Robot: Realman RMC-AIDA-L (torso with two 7-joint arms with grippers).
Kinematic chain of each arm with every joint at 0, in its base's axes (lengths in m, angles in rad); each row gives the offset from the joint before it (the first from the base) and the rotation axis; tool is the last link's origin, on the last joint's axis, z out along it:
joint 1: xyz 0 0 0.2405 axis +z
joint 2: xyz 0 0 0 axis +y
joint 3: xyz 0 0 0.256 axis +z
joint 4: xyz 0 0 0 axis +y
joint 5: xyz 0 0 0.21 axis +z
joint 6: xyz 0 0 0 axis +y
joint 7: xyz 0 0 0.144 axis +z
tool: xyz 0 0 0
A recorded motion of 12 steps. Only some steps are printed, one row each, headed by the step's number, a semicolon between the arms.
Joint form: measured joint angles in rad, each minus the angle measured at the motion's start. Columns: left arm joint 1, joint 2, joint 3, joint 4, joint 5, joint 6, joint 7; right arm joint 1, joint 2, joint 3, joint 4, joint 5, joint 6, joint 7.
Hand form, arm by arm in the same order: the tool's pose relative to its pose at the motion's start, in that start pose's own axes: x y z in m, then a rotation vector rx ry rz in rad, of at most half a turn. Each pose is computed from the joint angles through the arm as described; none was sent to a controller.
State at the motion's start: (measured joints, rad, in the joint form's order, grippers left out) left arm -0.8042 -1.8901 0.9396 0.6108 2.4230 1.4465 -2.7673; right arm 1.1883 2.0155 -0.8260 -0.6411 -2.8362 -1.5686 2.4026
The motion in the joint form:
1: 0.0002 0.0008 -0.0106 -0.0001 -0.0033 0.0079 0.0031; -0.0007 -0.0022 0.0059 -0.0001 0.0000 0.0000 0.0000
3: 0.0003 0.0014 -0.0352 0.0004 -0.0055 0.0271 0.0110; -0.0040 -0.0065 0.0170 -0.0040 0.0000 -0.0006 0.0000
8: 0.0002 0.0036 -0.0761 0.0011 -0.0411 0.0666 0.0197; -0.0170 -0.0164 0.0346 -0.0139 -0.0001 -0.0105 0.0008
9: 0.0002 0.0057 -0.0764 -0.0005 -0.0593 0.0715 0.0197; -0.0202 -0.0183 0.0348 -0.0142 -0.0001 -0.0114 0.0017
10: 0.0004 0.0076 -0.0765 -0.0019 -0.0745 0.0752 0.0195; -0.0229 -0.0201 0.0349 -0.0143 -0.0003 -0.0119 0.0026
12: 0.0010 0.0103 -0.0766 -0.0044 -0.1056 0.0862 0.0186; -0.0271 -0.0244 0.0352 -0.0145 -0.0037 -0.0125 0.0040
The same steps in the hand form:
1: -0.0001 0.0005 -0.0011 -0.0114 0.0010 -0.0032; 0.0002 -0.0010 -0.0009 -0.0010 -0.0045 0.0048
3: -0.0008 0.0015 -0.0034 -0.0341 0.0004 -0.0080; 0.0009 -0.0035 -0.0031 -0.0011 -0.0146 0.0145
8: -0.0007 0.0077 -0.0082 -0.1037 0.0062 -0.0214; 0.0056 -0.0091 -0.0072 -0.0039 -0.0251 0.0377
9: -0.0002 0.0097 -0.0091 -0.1213 0.0092 -0.0237; 0.0069 -0.0103 -0.0074 -0.0035 -0.0243 0.0422
10: 0.0003 0.0113 -0.0099 -0.1357 0.0121 -0.0259; 0.0081 -0.0113 -0.0077 -0.0027 -0.0236 0.0462
12: 0.0006 0.0149 -0.0113 -0.1671 0.0141 -0.0304; 0.0102 -0.0139 -0.0086 0.0021 -0.0212 0.0531

